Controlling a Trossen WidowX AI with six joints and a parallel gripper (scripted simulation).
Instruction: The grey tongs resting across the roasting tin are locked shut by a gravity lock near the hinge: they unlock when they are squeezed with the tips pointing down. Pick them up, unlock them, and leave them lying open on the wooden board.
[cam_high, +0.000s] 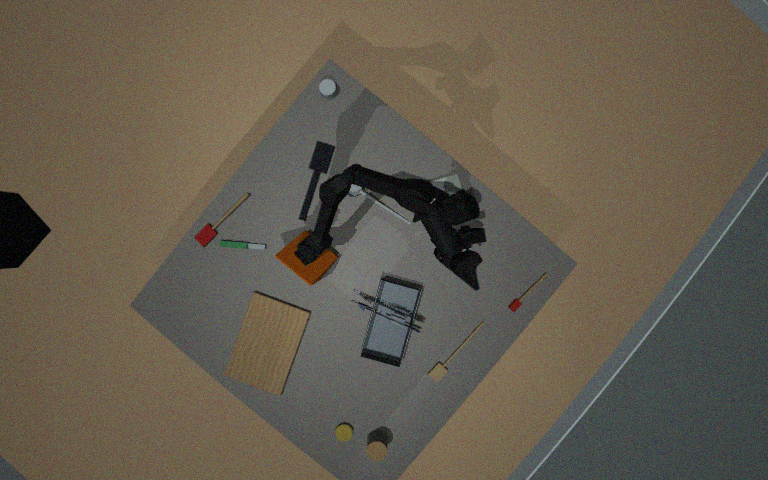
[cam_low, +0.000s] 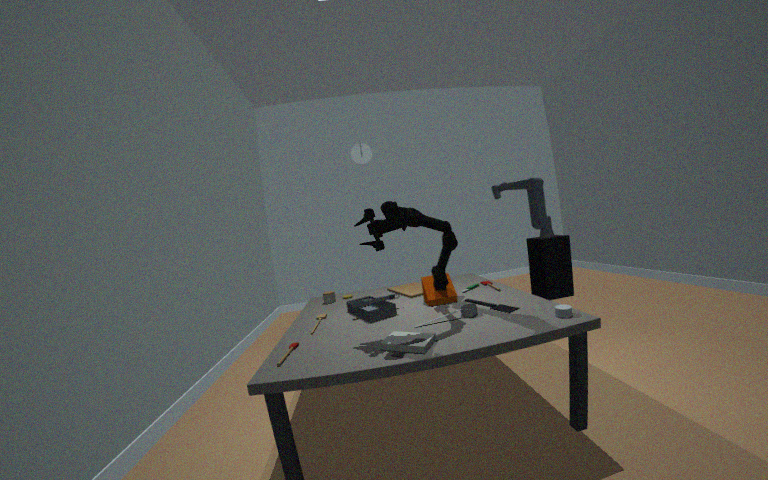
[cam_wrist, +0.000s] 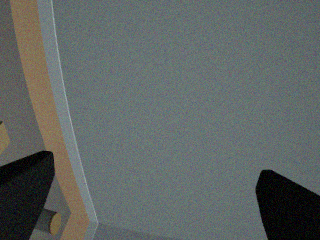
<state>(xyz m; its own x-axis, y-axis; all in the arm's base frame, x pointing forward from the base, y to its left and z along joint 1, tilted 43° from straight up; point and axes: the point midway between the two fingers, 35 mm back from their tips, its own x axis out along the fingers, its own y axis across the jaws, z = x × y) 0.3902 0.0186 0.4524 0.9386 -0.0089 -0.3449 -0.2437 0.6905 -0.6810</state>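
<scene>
Now: the roasting tin 410 mm below my gripper tip, 280 mm to the right of it and 10 mm ahead of it. From my gripper tip the other things lie so: yellow lock piece (370 mm below, 280 mm to the right, 70 mm behind); black spatula (600 mm behind, 430 mm below, 80 mm to the right); white block (420 mm below, 220 mm to the left, 160 mm behind).
</scene>
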